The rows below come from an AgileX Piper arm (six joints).
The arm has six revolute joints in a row. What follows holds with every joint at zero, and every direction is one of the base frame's. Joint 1 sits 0.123 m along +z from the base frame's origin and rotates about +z. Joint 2 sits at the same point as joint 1 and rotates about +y. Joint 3 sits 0.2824 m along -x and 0.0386 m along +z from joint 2 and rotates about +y. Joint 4 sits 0.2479 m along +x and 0.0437 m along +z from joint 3 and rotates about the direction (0.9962, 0, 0.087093). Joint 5 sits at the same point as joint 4 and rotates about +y. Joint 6 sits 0.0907 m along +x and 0.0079 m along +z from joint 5 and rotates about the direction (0.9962, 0, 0.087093). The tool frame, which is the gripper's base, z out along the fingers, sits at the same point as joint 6; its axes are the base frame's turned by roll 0, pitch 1.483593 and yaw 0 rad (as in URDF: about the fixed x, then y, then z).
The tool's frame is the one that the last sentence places.
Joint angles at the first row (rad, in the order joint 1, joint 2, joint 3, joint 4, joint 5, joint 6):
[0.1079, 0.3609, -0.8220, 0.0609, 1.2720, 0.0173]
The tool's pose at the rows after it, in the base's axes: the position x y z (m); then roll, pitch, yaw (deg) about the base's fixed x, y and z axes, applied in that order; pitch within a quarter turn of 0, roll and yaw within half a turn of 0:
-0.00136 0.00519 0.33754 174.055 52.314 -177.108
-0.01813 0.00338 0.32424 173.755 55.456 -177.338
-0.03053 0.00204 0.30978 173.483 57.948 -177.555
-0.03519 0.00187 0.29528 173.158 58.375 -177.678
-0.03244 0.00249 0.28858 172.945 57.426 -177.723
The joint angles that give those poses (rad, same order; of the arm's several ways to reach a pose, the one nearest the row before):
[0.1078, 0.2473, -0.7791, 0.0610, 1.2744, 0.0173]
[0.1079, 0.1418, -0.7331, 0.0610, 1.2790, 0.0173]
[0.1079, 0.0473, -0.6861, 0.0609, 1.2829, 0.0173]
[0.1078, -0.0141, -0.6375, 0.0646, 1.2881, 0.0173]
[0.1079, -0.0206, -0.6101, 0.0684, 1.2836, 0.0174]

